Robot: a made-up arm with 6 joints.
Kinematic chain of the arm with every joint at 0, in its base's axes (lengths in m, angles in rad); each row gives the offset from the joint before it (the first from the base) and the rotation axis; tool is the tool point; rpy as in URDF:
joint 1: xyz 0 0 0.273 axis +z
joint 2: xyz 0 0 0 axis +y
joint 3: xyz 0.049 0 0.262 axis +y
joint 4: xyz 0.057 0 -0.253 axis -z
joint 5: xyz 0 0 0 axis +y
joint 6: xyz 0.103 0 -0.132 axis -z
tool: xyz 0 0 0 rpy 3.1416 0 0
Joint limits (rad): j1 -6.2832..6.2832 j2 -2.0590..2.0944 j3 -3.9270..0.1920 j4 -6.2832..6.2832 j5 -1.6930..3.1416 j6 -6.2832..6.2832
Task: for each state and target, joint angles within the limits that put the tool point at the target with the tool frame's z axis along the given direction. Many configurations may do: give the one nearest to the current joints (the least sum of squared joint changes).
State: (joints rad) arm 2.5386 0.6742 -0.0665 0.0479 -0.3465 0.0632
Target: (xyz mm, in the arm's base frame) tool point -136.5 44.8 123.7 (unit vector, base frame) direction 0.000 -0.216 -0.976
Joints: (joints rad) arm 2.3619 0.2756 0.1903 -0.4695 -0.3465 0.0632
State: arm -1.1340 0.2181 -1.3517 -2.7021 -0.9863 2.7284
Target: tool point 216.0 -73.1 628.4 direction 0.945 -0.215 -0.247
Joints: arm -0.6886 -0.2183 -2.1036 -2.6288 -1.0877 2.7284
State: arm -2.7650 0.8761 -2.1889 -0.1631 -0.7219 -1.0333
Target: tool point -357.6 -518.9 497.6 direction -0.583 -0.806 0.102
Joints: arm -2.2885 1.0914 -2.6390 -0.6291 -0.1551 -1.0333
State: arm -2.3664 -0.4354 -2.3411 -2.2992 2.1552 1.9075
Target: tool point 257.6 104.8 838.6 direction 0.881 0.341 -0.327
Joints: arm -2.7311 -0.4624 -2.6387 -3.1834 1.9445 1.9075
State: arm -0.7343 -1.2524 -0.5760 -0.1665 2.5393 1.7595
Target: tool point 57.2 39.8 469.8 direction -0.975 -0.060 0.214
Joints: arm 0.0622 -0.3744 -0.9788 0.3578 3.1395 1.7595
